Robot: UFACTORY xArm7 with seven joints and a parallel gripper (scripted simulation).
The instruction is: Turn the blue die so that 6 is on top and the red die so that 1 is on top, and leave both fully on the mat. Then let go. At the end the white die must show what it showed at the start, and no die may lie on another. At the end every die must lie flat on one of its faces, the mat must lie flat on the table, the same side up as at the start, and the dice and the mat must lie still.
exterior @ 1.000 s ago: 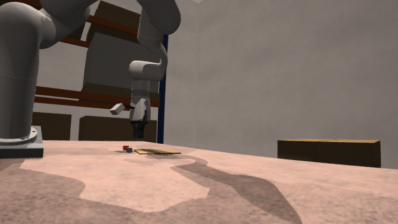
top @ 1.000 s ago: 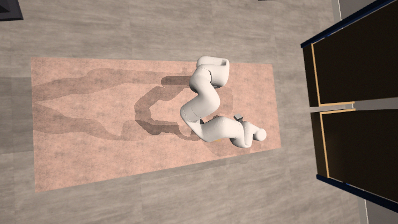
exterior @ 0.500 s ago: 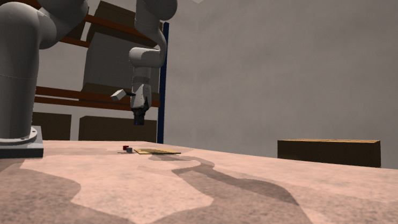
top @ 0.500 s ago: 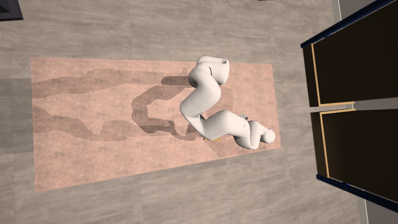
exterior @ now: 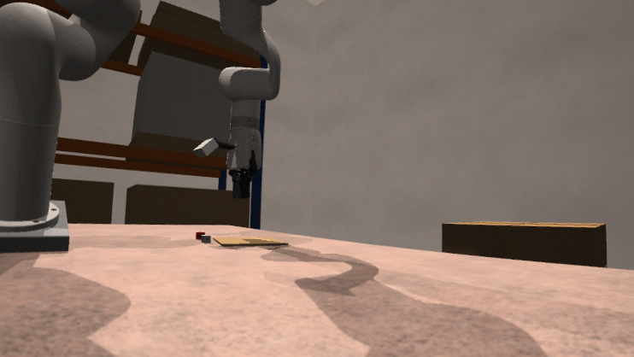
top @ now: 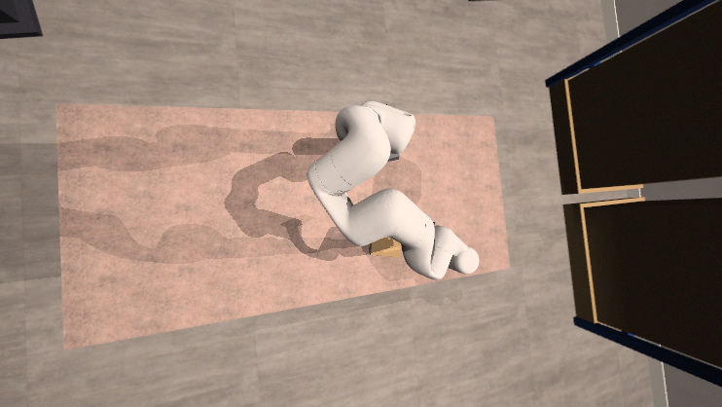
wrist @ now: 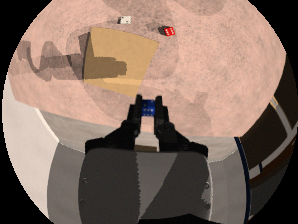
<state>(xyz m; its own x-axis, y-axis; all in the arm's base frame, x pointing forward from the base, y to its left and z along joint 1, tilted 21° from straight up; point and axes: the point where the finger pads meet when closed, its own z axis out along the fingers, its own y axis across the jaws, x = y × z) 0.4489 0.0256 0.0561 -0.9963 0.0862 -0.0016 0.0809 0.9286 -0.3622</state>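
Right now the tan mat is 3 cm behind my hand, 7 cm to the right of it and 12 cm below it. From my hand the other things lie so: red die (9 cm behind, 3 cm to the left, 11 cm below); then blue die (1 cm below); then white die (12 cm behind, 4 cm to the right, 11 cm below).
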